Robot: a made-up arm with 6 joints.
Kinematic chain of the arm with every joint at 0, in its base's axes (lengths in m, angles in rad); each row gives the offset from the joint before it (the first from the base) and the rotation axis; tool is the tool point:
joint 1: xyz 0 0 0.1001 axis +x
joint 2: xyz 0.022 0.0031 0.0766 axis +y
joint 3: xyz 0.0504 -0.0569 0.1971 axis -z
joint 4: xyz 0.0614 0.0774 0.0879 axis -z
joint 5: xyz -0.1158 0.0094 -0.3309 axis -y
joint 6: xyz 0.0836 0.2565 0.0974 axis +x
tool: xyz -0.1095 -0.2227 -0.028
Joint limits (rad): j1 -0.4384..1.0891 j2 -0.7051..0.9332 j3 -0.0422..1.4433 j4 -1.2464..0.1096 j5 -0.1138..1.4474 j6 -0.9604..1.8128
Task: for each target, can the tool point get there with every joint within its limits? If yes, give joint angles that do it. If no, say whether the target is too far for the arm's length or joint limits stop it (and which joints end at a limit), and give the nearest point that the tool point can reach.
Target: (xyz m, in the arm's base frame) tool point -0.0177 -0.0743 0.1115
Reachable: yes | joints 0.8527 -0.0828 0.2626 -0.7780 0.5834 0.0409
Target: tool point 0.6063 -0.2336 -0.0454
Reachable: no: joint limits stop it (at a limit: joint 1, joint 3, joint 4, joint 5, joint 6) | nearest point 0.5079 -0.1564 0.0793 | short by 0.177 m
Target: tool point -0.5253 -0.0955 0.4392
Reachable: no: joint limits stop it (at a limit: joint 3, joint 5, joint 6) | nearest point -0.2564 -0.0616 0.3188 | short by 0.297 m
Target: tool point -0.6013 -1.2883 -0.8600
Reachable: no: too far | nearest point -0.0768 -0.2701 -0.1012 | short by 1.374 m
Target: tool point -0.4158 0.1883 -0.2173
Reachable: no: joint limits stop it (at a limit: joint 1, joint 3, joint 5, joint 6) | nearest point -0.2094 0.1499 -0.0514 | short by 0.268 m
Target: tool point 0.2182 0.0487 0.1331
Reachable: yes | joints -0.2837 -0.3673 1.3169 -0.6427 1.1578 0.7497
